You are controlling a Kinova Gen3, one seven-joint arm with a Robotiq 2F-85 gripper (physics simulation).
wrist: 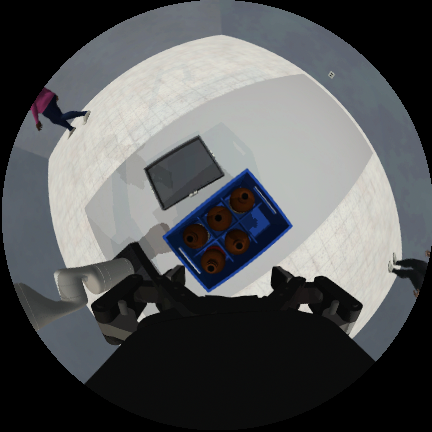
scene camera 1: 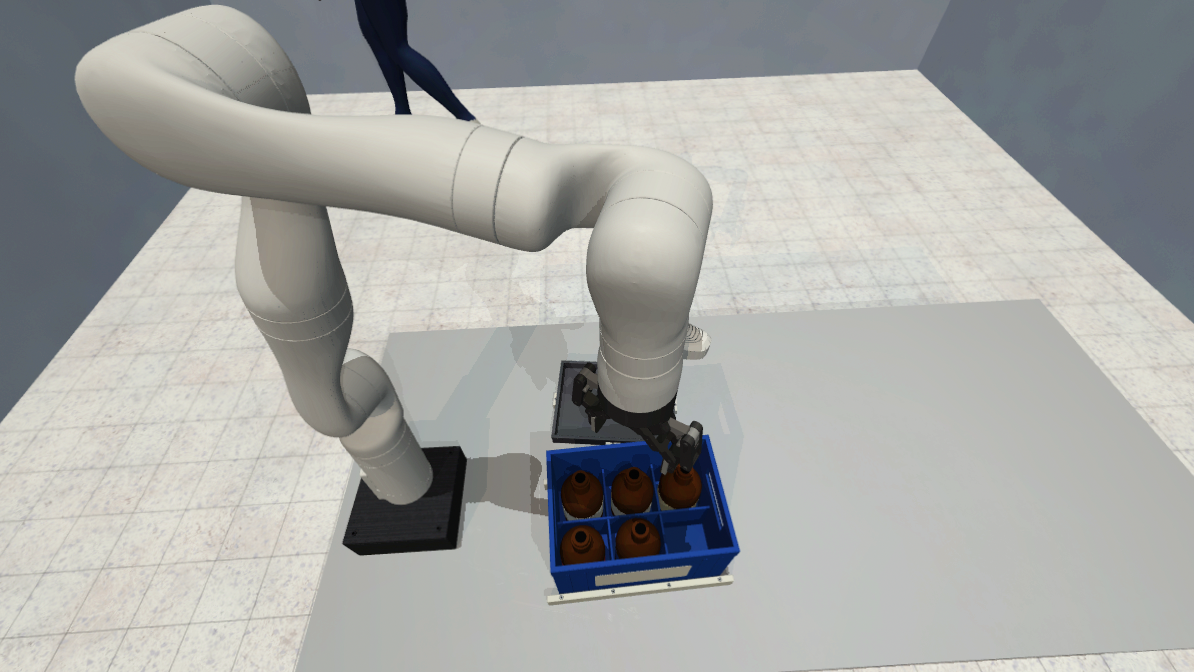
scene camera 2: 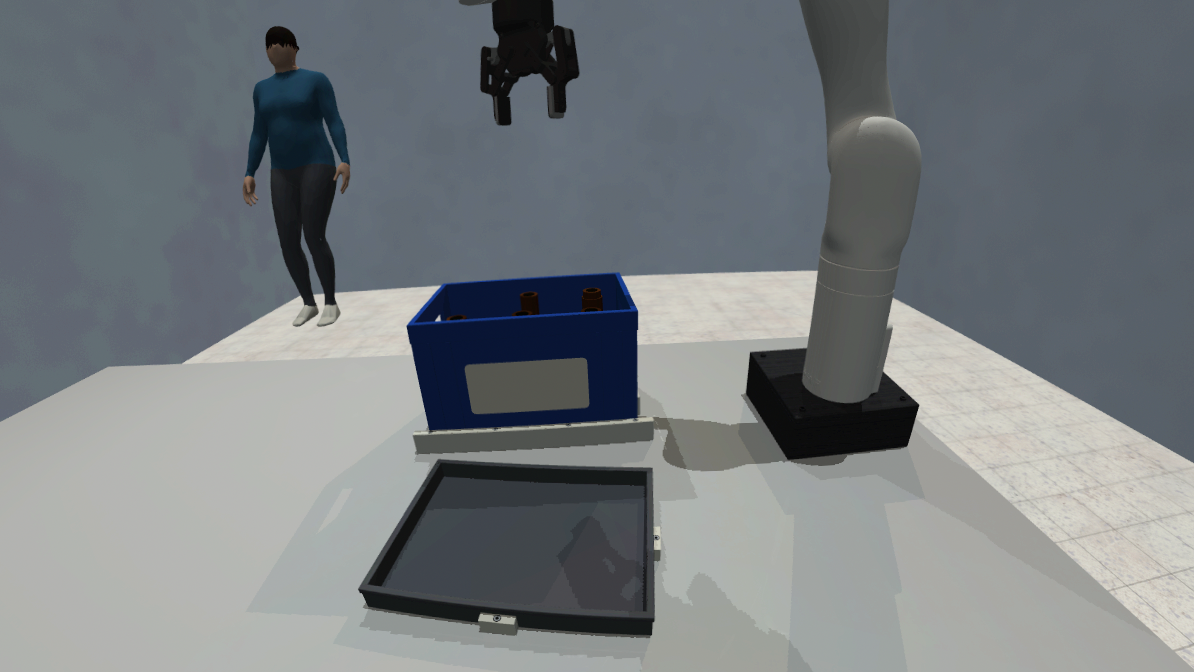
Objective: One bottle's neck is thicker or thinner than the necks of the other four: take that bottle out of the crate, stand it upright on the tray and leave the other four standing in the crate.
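Pixels of known places: gripper, fingertip midpoint: [wrist: 228, 276] [scene camera 1: 631, 445] [scene camera 2: 528, 121]; arm's base at its link origin: [wrist: 124, 268] [scene camera 1: 407, 480] [scene camera 2: 836, 384].
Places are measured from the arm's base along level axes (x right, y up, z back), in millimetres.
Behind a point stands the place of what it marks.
Note:
The blue crate [scene camera 1: 706, 568] @[x 218, y 20, z -499 mm] [scene camera 2: 522, 338] @[x 31, y 83, z -401 mm] [wrist: 269, 198] @[x 127, y 108, z -530 mm] holds several upright brown bottles. In scene camera 1, three stand in the back row: left bottle [scene camera 1: 581, 498] @[x 96, y 59, z -314 mm], middle bottle [scene camera 1: 632, 494] @[x 100, y 60, z -399 mm] and right bottle [scene camera 1: 680, 490] @[x 103, y 57, z -480 mm]. Two stand in front: left bottle [scene camera 1: 583, 549] @[x 182, y 85, z -309 mm] and middle bottle [scene camera 1: 639, 542] @[x 180, y 73, z -396 mm]. The front right compartment is empty. The front left bottle [wrist: 213, 260] @[x 160, y 74, z -321 mm] shows a ringed neck in the wrist view; I cannot tell which neck differs in thickness. The dark tray [scene camera 1: 569, 424] @[x -107, y -61, z -304 mm] [scene camera 2: 501, 534] @[x -135, y -61, z -430 mm] [wrist: 185, 172] @[x -129, y -61, z -415 mm] is empty. My gripper [scene camera 1: 635, 446] @[x 142, y 333, z -379 mm] [scene camera 2: 529, 119] @[x 142, y 333, z -379 mm] [wrist: 228, 276] @[x 142, y 333, z -379 mm] is open and empty, pointing down high above the crate.
The arm's black base [scene camera 1: 404, 510] @[x 57, y 3, z -3 mm] [scene camera 2: 835, 434] @[x -63, y -34, z -33 mm] stands beside the crate. A pale strip [scene camera 1: 639, 591] @[x 227, y -36, z -393 mm] [scene camera 2: 534, 435] @[x 19, y -46, z -398 mm] runs along the crate's foot in each scene view. A small pale block [scene camera 2: 497, 622] @[x -245, y -51, z -424 mm] touches the tray's rim. People [scene camera 2: 292, 116] [wrist: 46, 105] stand away from the table.

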